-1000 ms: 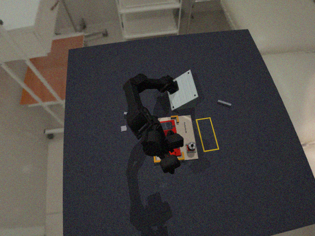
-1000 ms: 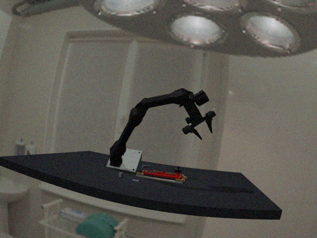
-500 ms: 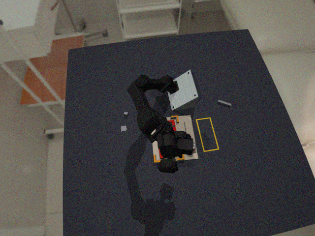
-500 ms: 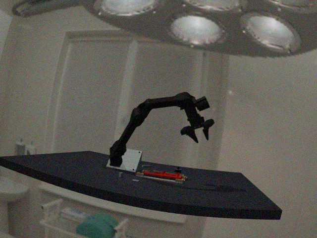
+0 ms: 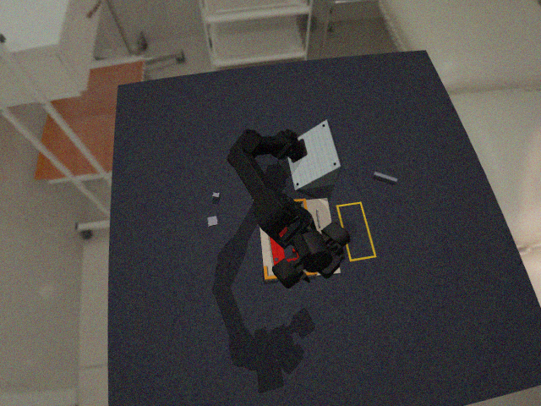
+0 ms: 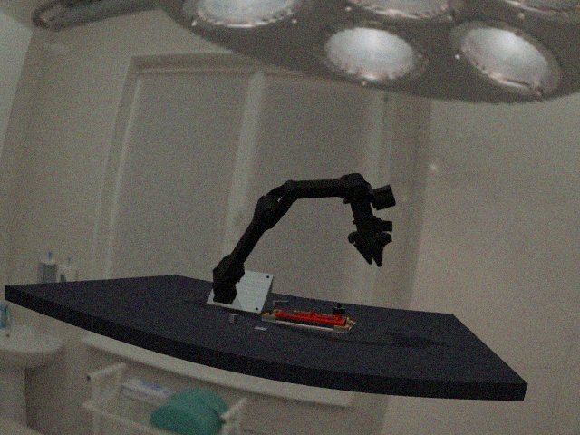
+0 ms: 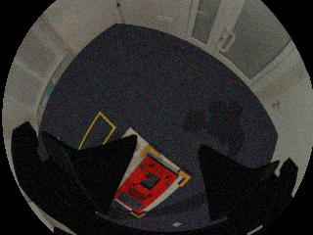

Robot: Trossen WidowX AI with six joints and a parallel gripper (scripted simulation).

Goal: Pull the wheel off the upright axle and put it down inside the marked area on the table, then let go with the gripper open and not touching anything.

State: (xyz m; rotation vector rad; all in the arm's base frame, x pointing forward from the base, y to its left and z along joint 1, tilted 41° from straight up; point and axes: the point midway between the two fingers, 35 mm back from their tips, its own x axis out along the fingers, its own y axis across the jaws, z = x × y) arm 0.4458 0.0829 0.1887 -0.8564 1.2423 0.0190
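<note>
The wheel is 90 mm behind my gripper tip, 70 mm to the left of it and 160 mm below it. Also, from my gripper tip: pale base plate: 160 mm behind, 20 mm to the right, 190 mm below; grey bar: 320 mm behind, 330 mm to the left, 190 mm below.
</note>
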